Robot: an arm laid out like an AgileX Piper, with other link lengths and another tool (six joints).
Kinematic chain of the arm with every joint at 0, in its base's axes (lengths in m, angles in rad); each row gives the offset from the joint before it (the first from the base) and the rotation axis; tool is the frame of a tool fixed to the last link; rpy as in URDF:
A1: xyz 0 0 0.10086 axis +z
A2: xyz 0 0 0 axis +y
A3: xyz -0.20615 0 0.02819 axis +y
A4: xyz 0.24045 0 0.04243 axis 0.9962 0 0.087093
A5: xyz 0 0 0 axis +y
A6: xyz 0.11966 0 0.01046 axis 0.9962 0 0.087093
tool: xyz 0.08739 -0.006 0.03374 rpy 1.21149 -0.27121 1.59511
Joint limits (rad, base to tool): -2.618..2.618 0..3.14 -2.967..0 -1.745..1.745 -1.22..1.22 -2.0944..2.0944
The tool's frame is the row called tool.
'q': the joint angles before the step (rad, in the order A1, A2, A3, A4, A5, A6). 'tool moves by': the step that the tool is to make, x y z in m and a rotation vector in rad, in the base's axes. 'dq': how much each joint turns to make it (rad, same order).
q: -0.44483, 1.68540, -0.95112, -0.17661, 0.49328, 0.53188
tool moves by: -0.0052, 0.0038, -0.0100, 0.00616, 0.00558, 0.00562
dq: 0.00008, 0.00355, 0.04002, -0.00119, -0.03643, 0.00026
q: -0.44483, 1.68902, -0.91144, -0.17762, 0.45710, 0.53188
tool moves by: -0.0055, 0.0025, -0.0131, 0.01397, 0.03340, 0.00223
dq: -0.00008, 0.03008, 0.00898, -0.00268, -0.00296, -0.00018
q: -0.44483, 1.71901, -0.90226, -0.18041, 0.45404, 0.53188
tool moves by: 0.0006, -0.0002, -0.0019, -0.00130, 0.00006, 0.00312
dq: -0.00006, 0.00793, -0.00014, -0.00295, -0.00844, -0.00007
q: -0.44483, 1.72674, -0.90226, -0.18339, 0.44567, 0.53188
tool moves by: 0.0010, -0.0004, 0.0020, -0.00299, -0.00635, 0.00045
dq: 0.00007, -0.00492, -0.00020, -0.00033, -0.00191, 0.00011
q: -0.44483, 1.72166, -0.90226, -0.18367, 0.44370, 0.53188
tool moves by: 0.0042, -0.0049, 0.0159, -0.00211, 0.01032, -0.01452
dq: 0.00004, -0.01476, -0.06344, 0.00550, 0.08794, -0.00122
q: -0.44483, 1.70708, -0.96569, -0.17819, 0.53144, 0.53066
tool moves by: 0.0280, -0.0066, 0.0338, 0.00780, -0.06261, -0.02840
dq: 0.01023, 0.01513, -0.15605, 0.04930, 0.08860, 0.00019
